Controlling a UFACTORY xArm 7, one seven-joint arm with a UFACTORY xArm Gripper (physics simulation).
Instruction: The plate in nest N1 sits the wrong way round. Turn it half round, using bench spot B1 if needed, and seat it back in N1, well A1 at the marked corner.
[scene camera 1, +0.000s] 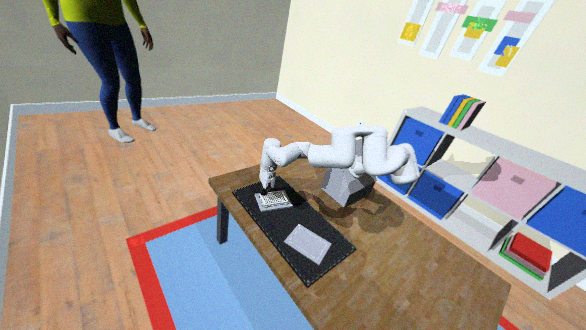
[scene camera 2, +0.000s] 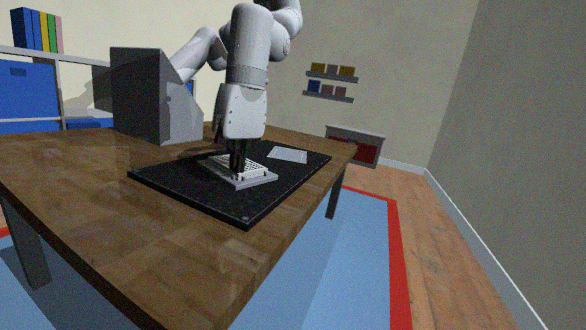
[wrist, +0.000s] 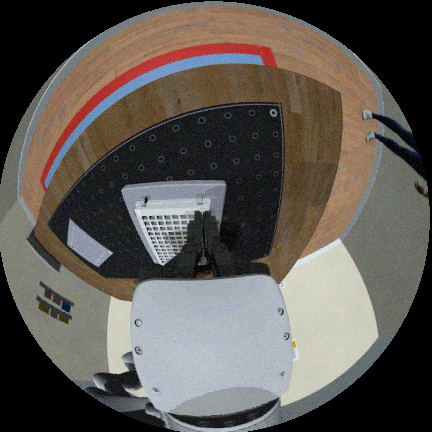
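Observation:
The white gridded well plate lies in the light grey nest on the black board. It looks flat, with the nest's rim showing around it. My gripper is shut with no thing between its fingers. Its tips are at the plate's right side in the wrist view, close over or against it; contact cannot be told. The fingers hide part of the plate. Well A1 and the corner mark cannot be made out. A pale flat panel, apparently B1, bears no plate.
The black board lies on the wooden table. The arm's grey pedestal stands behind the nest. A person stands beyond the table.

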